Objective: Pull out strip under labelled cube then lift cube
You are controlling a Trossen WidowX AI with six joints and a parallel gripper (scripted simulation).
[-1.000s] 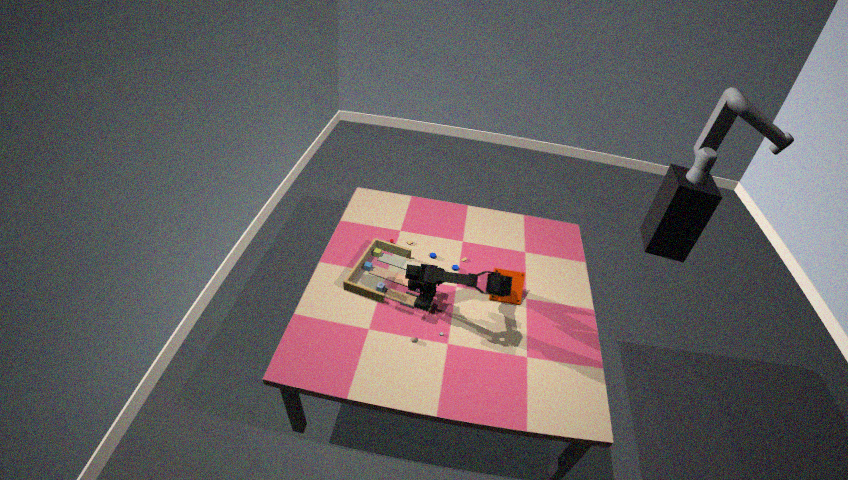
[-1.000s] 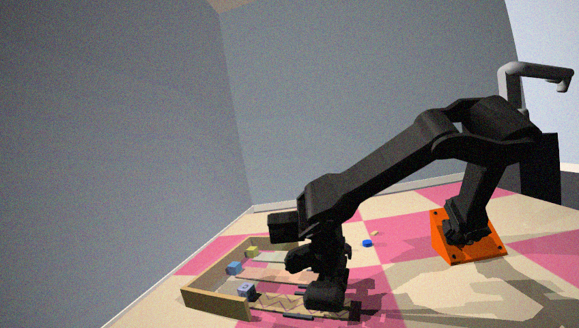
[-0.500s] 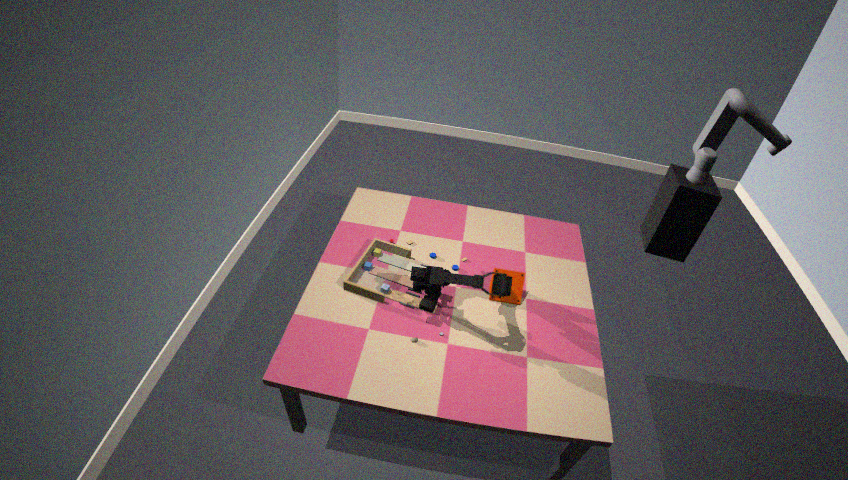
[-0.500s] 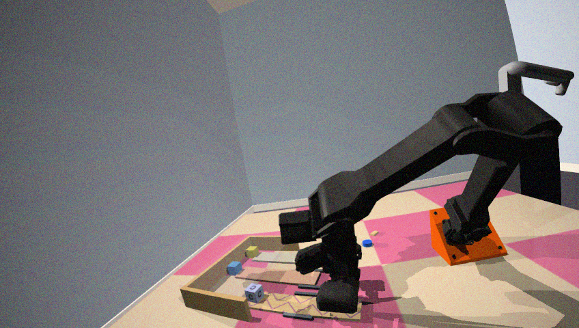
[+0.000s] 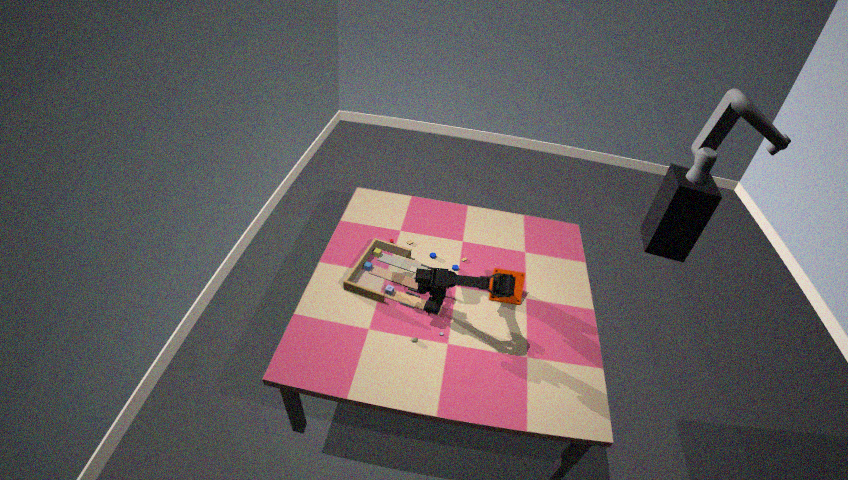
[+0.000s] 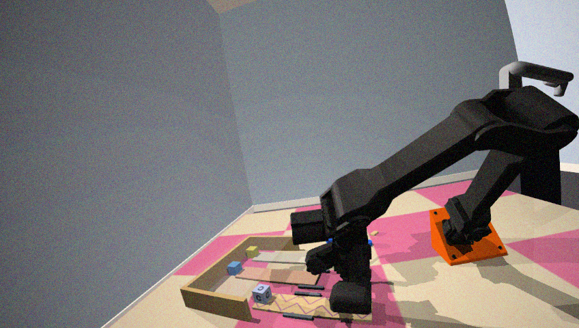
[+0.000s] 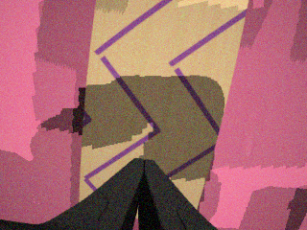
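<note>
Right now the zigzag strip is 100 mm ahead of my gripper tip and 10 mm to the right of it. Also, from my gripper tip: small tan piece: 350 mm to the right, 50 mm behind.
</note>
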